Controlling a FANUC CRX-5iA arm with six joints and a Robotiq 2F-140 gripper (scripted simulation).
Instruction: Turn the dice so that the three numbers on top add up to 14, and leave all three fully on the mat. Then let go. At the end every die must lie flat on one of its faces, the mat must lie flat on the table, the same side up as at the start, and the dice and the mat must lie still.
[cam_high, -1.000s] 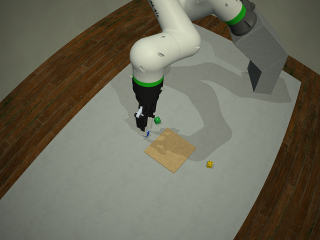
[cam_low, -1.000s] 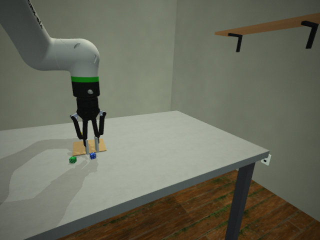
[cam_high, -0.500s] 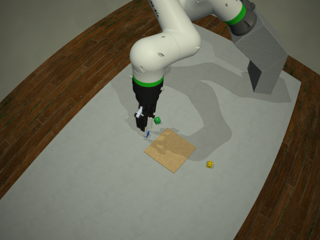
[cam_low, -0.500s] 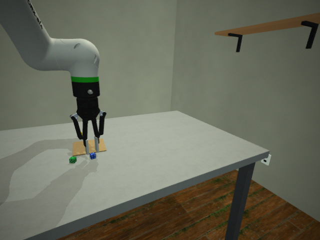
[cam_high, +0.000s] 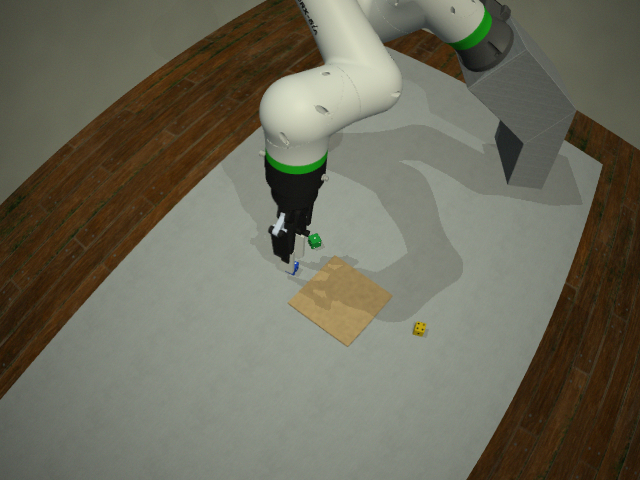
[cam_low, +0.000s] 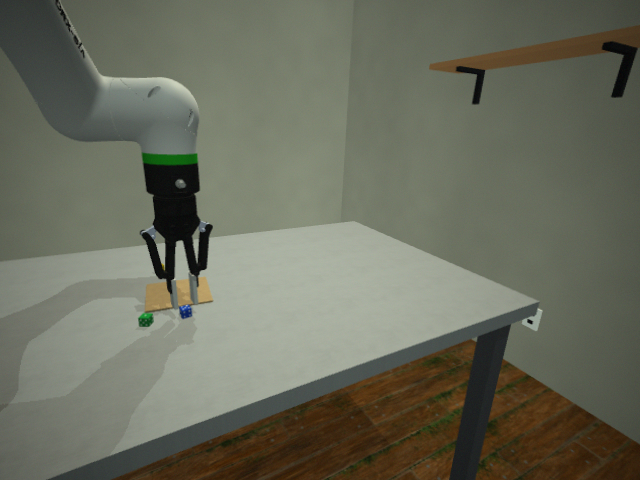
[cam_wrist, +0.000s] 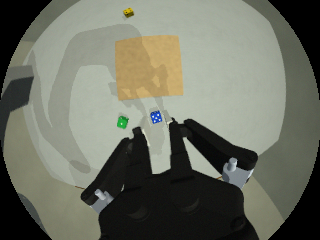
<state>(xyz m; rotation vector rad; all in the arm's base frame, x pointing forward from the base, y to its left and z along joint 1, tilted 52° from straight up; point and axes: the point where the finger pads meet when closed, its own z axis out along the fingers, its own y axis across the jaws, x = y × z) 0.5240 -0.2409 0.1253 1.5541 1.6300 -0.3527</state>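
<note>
Now: the blue die 50 mm below my hand. Also, from my hand: yellow die 40 mm ahead, 270 mm to the left, 50 mm below; green die 70 mm behind, 20 mm to the left, 50 mm below; tan mat 30 mm ahead, 110 mm to the left, 60 mm below.
</note>
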